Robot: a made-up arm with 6 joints.
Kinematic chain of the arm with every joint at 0, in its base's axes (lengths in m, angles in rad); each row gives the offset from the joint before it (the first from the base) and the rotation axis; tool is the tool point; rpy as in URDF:
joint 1: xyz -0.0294 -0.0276 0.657 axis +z
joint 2: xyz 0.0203 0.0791 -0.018 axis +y
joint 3: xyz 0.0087 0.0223 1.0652 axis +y
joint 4: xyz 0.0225 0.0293 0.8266 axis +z
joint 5: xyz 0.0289 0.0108 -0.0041 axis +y
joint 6: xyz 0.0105 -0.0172 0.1 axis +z
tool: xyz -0.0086 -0.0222 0.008 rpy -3.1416 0 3.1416
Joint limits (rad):
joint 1: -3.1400..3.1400
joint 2: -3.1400..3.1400
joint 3: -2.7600..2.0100
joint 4: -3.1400..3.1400
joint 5: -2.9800..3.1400
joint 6: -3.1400..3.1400
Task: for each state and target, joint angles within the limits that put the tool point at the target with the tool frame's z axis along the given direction. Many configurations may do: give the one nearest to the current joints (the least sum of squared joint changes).
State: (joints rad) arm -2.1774 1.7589 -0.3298 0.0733 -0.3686 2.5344
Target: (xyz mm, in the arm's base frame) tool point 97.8 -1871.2 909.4 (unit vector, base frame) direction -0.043 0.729 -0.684
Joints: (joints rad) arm -1.5670 1.7881 -0.8654 -0.3655 -0.1128 2.5271
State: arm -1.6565 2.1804 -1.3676 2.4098 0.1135 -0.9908
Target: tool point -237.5 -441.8 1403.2 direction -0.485 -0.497 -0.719
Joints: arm -2.3601 1.4772 -2.2586 2.4460 -0.0175 -1.0433
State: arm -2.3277 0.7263 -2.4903 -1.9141 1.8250 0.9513
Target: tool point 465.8 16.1 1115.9 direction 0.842 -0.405 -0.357
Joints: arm -2.9115 -0.0831 -2.3647 -2.0848 2.4031 0.9577
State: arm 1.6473 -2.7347 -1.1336 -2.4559 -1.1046 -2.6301
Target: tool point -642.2 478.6 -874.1 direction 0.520 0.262 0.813
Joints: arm 2.2536 -3.1400 -1.1338 -2.4473 -1.0947 -3.0364
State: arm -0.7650 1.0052 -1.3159 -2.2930 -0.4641 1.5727
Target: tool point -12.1 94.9 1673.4 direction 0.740 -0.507 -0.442
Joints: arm -0.5509 0.8441 -2.0177 -2.5107 -0.0757 1.4812
